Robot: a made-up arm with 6 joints.
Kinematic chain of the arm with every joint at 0, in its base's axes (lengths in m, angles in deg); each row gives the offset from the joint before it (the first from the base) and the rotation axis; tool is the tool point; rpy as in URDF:
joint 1: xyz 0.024 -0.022 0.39 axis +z
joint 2: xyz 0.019 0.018 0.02 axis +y
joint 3: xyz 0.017 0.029 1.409 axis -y
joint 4: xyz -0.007 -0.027 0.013 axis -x
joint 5: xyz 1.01 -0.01 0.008 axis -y
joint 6: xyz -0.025 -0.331 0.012 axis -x
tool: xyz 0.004 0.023 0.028 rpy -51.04 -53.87 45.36
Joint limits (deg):
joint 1: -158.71..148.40
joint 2: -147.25..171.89
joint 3: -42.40..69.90
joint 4: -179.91..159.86
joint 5: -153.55..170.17
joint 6: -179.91..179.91
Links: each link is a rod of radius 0.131 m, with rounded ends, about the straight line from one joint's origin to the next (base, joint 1, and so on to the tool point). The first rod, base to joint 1, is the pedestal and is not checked.
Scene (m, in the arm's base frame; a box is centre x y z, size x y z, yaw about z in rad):
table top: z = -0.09
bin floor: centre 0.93 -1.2 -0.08 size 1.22 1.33 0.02 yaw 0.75
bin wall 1: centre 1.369 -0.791 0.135 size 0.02 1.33 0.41 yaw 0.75
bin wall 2: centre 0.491 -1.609 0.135 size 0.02 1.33 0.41 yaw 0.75
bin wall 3: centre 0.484 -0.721 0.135 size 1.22 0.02 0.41 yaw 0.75
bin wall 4: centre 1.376 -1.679 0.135 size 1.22 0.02 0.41 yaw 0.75
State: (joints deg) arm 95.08 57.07 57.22 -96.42 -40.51 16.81
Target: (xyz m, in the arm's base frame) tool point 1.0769 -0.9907 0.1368
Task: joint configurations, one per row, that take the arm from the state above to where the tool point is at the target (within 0.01 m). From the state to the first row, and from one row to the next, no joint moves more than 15 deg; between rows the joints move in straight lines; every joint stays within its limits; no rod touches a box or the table.
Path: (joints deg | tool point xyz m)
1: 80.23 54.45 50.32 -94.15 -40.22 16.58 | 0.3939 2.1049 0.8431
2: 65.38 51.84 43.41 -91.89 -39.94 16.35 | 0.9094 1.8716 0.8233
3: 50.53 49.22 36.51 -89.62 -39.65 16.12 | 1.3265 1.5149 0.8052
4: 35.68 46.60 29.61 -87.36 -39.37 15.88 | 1.6168 1.0714 0.7885
5: 20.83 43.99 22.70 -85.09 -39.08 15.65 | 1.7645 0.5833 0.7730
6: 5.98 41.37 15.80 -82.83 -38.79 15.42 | 1.7677 0.0950 0.7597
7: -8.87 38.76 8.89 -80.56 -38.51 15.19 | 1.6374 -0.3521 0.7480
8: -23.72 36.14 1.99 -78.30 -38.22 14.96 | 1.3966 -0.7225 0.7387
9: -38.57 33.52 -4.91 -76.03 -37.94 14.73 | 1.0769 -0.9907 0.7316
10: -38.61 45.34 -5.19 -76.24 -38.27 14.52 | 1.1012 -1.0102 0.4337
11: -38.65 57.16 -5.48 -76.44 -38.60 14.32 | 1.0768 -0.9907 0.1368

